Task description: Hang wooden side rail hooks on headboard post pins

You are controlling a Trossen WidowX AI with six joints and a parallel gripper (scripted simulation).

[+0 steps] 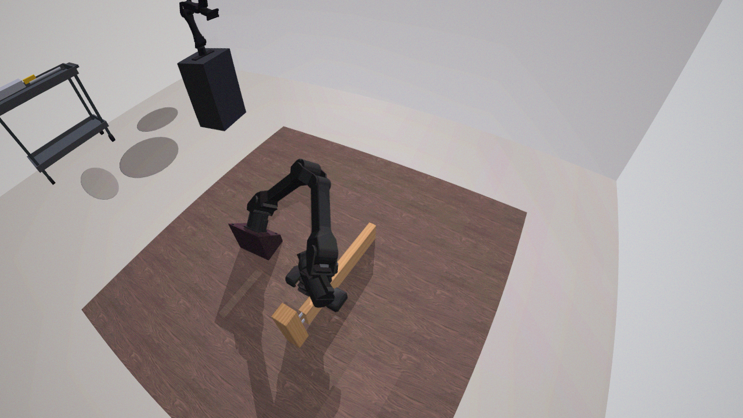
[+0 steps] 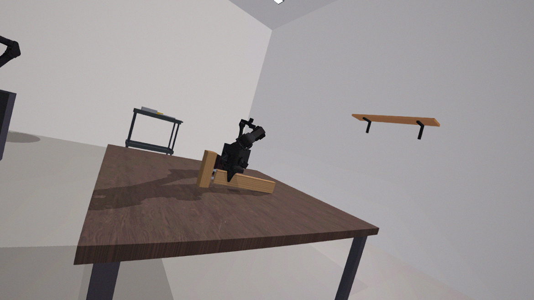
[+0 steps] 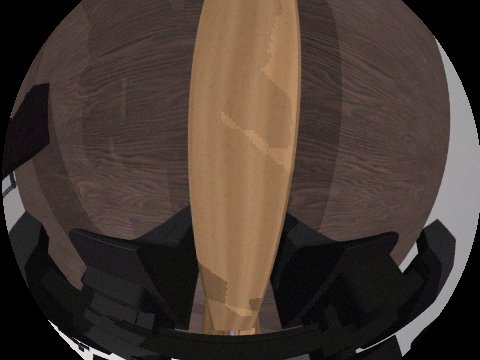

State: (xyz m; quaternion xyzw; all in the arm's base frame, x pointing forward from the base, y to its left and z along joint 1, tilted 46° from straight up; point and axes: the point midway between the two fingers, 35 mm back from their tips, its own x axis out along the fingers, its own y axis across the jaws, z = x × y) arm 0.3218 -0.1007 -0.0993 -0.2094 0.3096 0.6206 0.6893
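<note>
The headboard post is 130 mm to the right of my gripper tip, 40 mm above it and 20 mm behind it.
</note>
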